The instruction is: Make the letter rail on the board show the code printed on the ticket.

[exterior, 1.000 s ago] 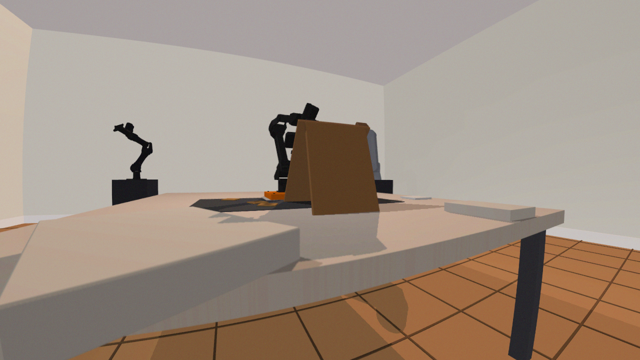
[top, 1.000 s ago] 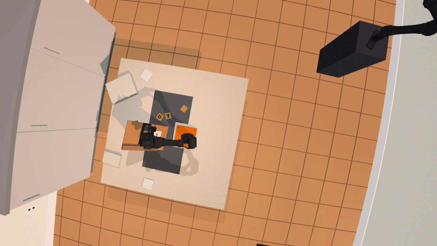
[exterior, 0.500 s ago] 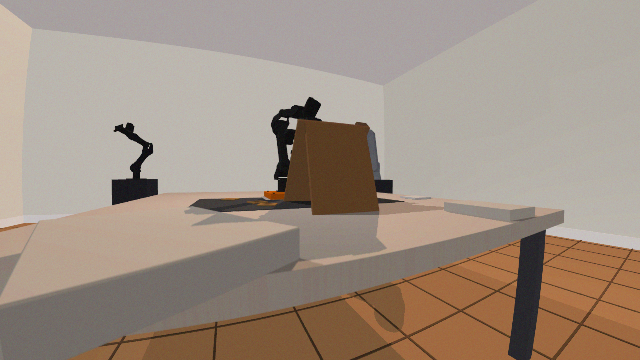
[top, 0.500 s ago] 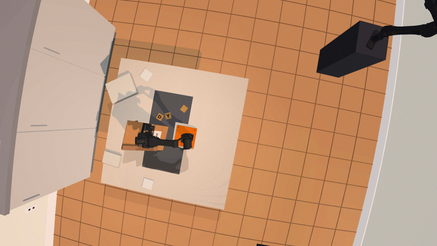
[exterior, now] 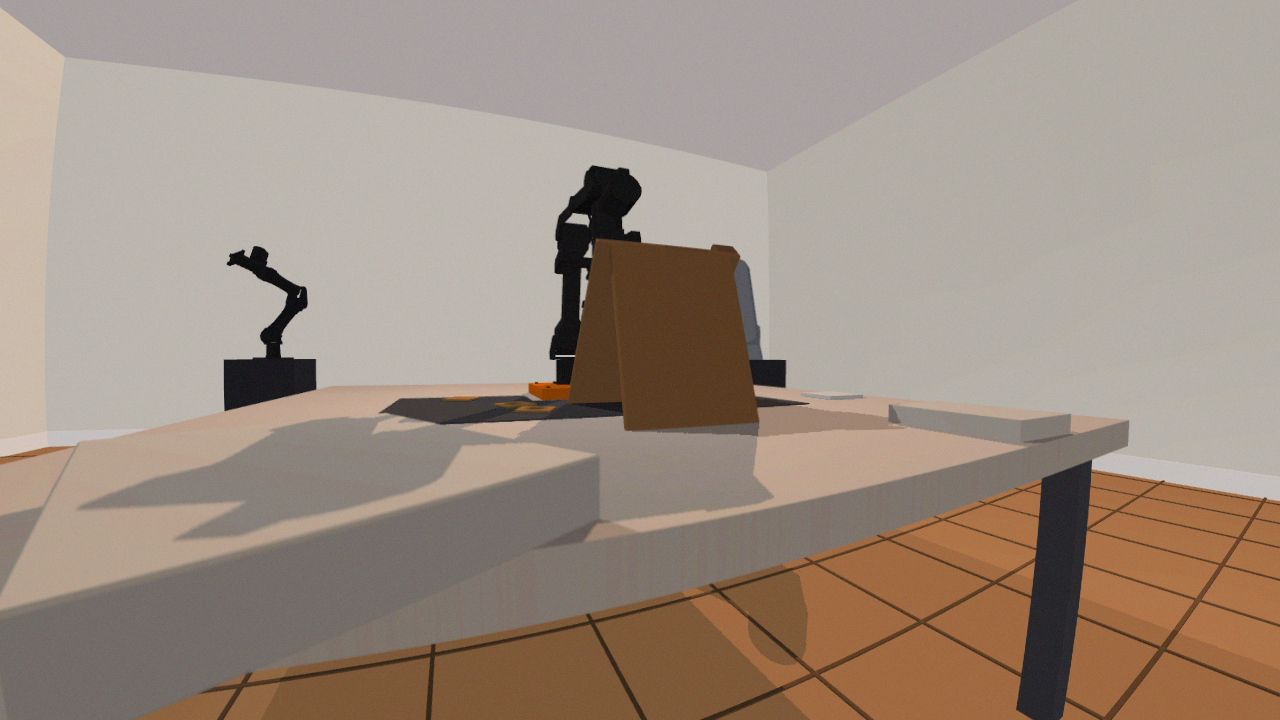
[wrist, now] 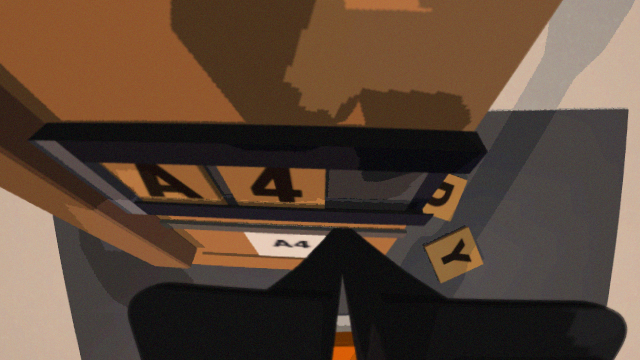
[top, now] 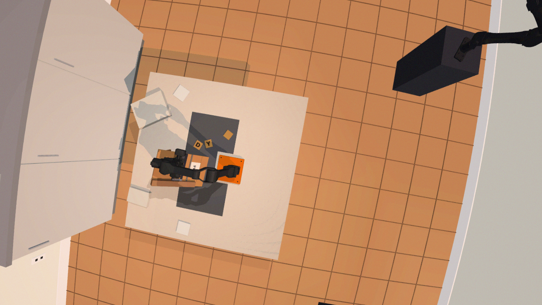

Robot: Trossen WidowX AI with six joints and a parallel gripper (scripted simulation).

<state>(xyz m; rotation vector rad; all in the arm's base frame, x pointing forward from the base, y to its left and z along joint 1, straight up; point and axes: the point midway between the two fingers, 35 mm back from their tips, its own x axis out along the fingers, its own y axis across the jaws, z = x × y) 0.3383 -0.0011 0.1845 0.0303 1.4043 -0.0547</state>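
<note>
The white ticket lies 10 cm below my gripper tip, 4 cm to the left of it and 4 cm behind it. Also, from my gripper tip: tile marked d: 17 cm below, 13 cm to the right, 1 cm behind; then tile marked y: 17 cm below, 15 cm to the right, 9 cm behind; then blank tile: 25 cm to the right, 23 cm behind, 17 cm below.
</note>
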